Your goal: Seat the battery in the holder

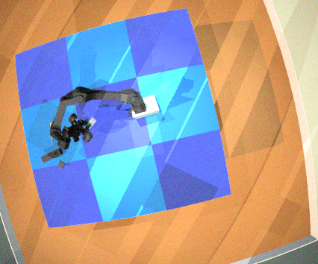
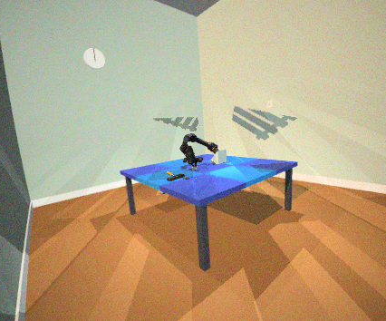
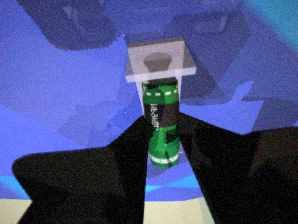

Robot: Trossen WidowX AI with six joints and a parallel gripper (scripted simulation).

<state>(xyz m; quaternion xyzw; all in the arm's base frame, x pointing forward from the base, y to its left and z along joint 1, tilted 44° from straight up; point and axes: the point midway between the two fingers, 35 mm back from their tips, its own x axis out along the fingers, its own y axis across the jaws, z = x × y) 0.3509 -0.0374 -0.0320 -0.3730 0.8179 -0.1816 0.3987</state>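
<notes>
Now: the battery 1 cm above my gripper tip. Round my gripper tip: dark piece 28 cm ahead, 20 cm to the left, 2 cm below; yellow-handled tool 28 cm ahead, 1 cm below.
</notes>
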